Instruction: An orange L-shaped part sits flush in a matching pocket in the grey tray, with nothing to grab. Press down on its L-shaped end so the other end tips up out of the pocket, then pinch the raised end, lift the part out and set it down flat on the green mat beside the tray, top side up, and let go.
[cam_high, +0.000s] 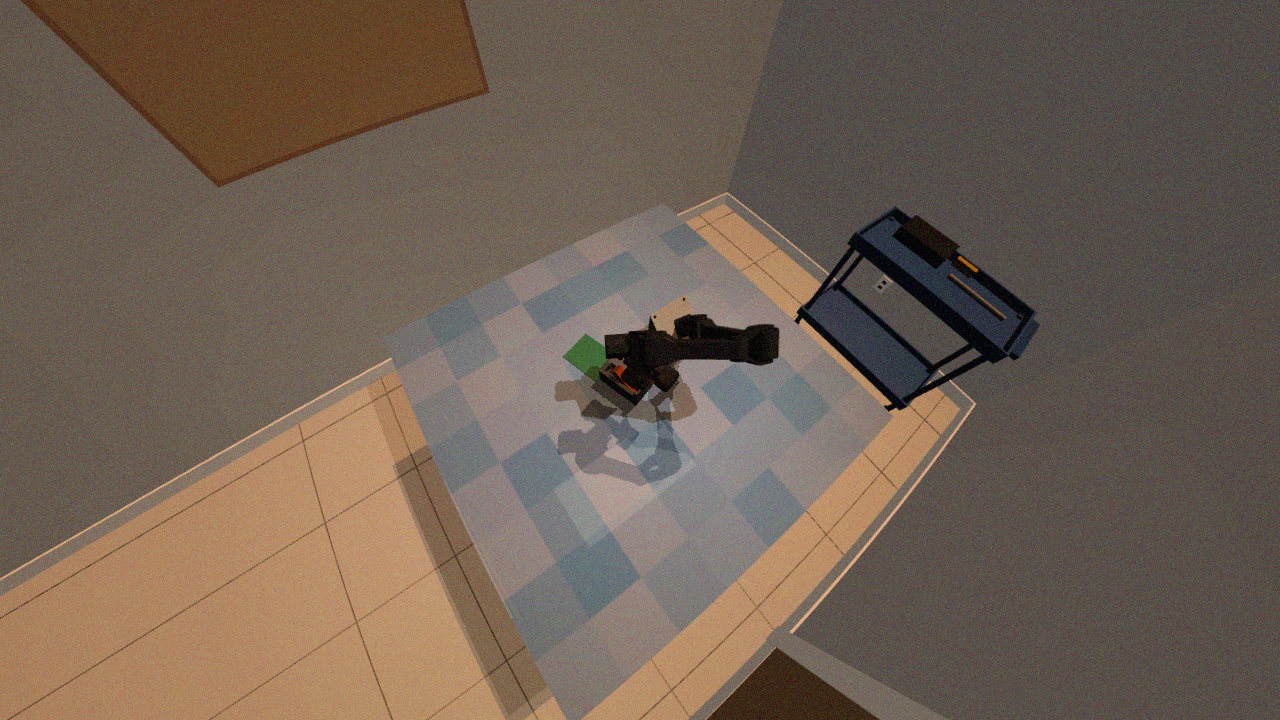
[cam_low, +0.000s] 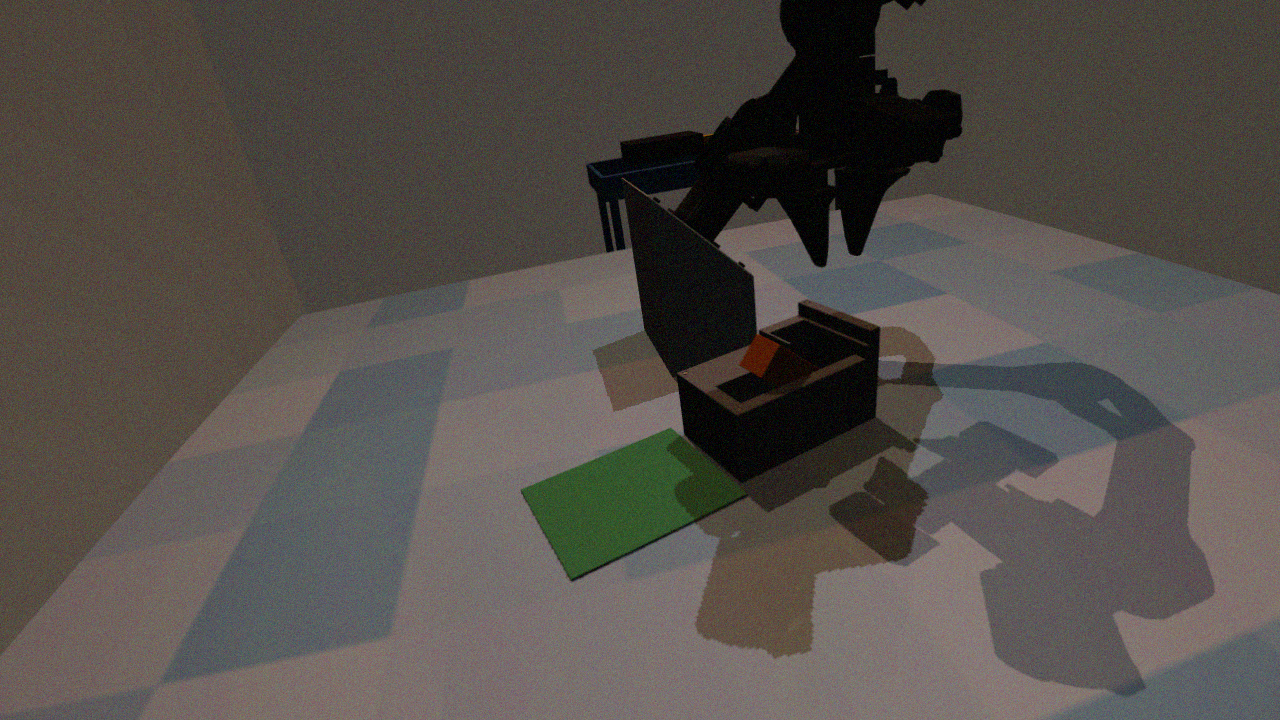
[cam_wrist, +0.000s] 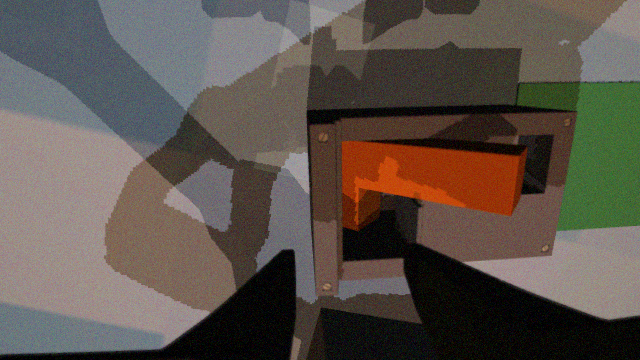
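Now: the orange L-shaped part 1 cm ahead of my gripper tip, 4 cm to the right of it and 10 cm below it. Round my gripper tip: green mat 8 cm ahead, 21 cm to the right, 16 cm below.
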